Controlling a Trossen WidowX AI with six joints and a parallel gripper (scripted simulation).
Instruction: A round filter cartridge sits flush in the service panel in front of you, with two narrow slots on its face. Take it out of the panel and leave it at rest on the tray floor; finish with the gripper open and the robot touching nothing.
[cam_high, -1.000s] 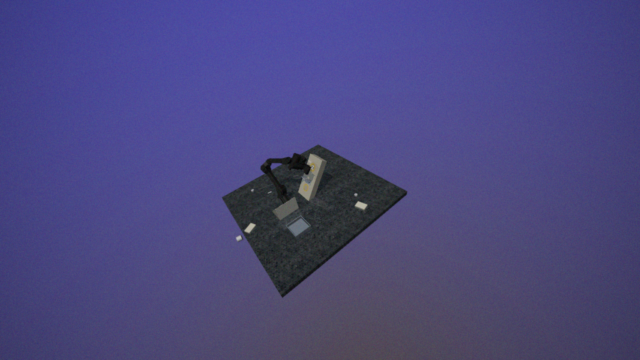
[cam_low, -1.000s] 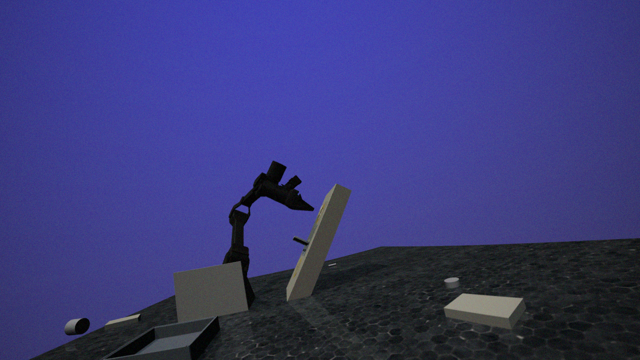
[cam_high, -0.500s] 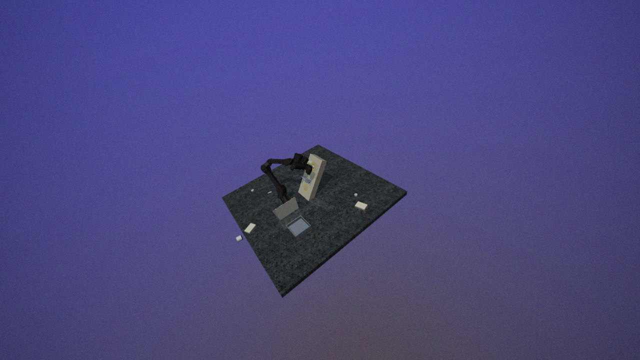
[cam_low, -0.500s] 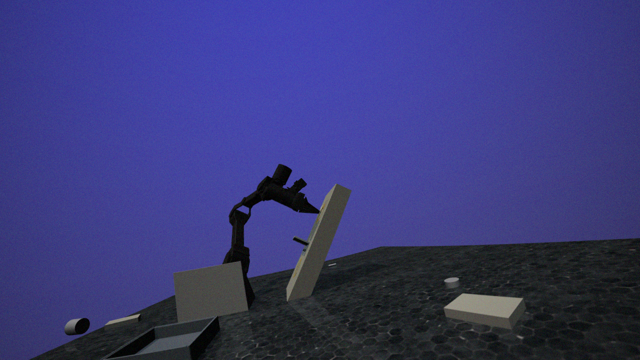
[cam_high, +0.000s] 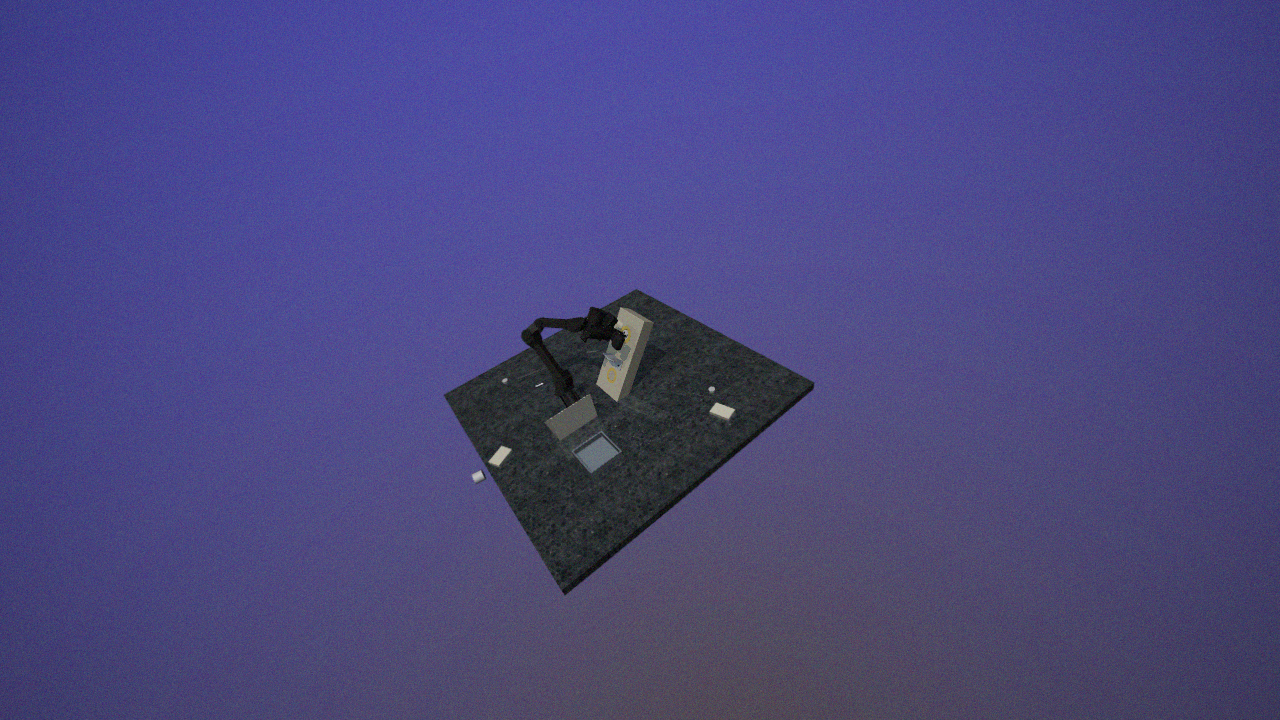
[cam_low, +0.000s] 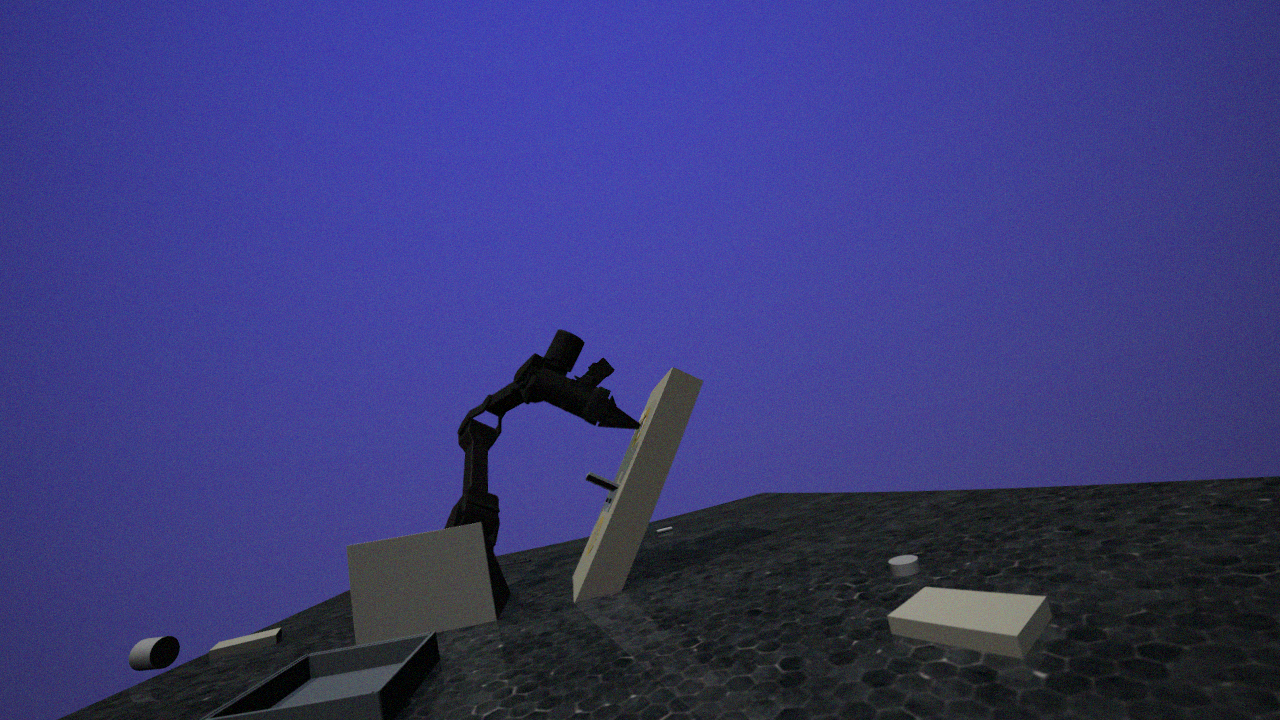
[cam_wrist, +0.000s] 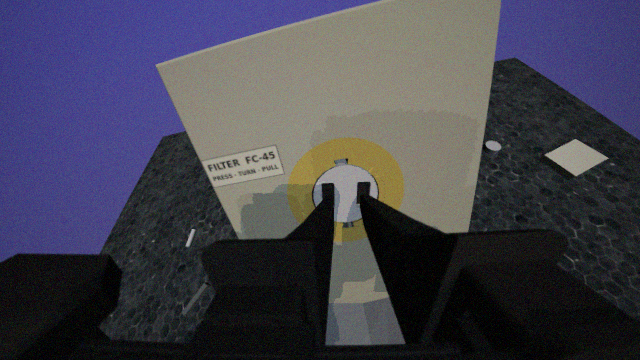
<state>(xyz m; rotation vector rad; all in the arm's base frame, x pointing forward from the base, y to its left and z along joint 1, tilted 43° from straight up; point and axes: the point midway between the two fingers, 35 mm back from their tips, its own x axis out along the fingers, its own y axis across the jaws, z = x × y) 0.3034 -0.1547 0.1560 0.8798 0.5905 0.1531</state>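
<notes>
Now: the round filter cartridge 20 mm ahead of my gripper tip and 10 mm below it. Round my gripper tip: tray (410 mm behind, 270 mm to the right, 240 mm below); beige service panel (30 mm behind, 90 mm below); grey flap (80 mm behind, 100 mm below).
</notes>
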